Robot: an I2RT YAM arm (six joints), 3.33 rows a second.
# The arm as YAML. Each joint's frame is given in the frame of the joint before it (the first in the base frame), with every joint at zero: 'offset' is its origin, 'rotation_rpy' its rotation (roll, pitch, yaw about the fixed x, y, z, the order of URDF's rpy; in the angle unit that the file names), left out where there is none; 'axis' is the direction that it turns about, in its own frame. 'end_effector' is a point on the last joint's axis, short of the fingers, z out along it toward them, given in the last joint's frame.
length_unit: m
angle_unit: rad
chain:
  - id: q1
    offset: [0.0, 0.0, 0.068]
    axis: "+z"
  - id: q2
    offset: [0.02, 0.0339, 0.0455]
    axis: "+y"
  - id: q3
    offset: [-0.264, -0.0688, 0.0]
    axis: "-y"
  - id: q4
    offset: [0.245, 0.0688, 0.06]
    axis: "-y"
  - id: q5
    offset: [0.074, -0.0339, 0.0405]
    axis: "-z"
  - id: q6
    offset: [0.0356, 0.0, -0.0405]
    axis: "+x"
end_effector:
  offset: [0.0, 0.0, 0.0]
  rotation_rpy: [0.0, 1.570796, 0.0]
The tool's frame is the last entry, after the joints.
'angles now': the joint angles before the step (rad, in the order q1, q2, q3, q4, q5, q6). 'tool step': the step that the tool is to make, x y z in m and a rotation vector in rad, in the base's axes. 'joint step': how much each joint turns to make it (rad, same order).
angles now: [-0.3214, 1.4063, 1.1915, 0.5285, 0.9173, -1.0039]
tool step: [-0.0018, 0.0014, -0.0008, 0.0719, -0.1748, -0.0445]
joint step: [0.0080, 0.0002, 0.0003, -0.0007, 0.0881, 0.1758]
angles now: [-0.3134, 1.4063, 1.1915, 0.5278, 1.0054, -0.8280]
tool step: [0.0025, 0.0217, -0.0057, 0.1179, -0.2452, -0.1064]
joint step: [0.0800, 0.0000, 0.0001, -0.0422, 0.2314, 0.2729]
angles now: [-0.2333, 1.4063, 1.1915, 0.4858, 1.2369, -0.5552]
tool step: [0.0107, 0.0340, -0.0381, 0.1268, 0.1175, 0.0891]
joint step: [0.1145, -0.0001, 0.0000, -0.4514, 0.0302, 0.3296]
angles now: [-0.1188, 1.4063, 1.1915, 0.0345, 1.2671, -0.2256]
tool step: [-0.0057, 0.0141, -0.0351, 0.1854, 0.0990, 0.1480]
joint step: [0.0362, 0.0001, 0.0002, -0.4108, -0.1713, 0.3154]
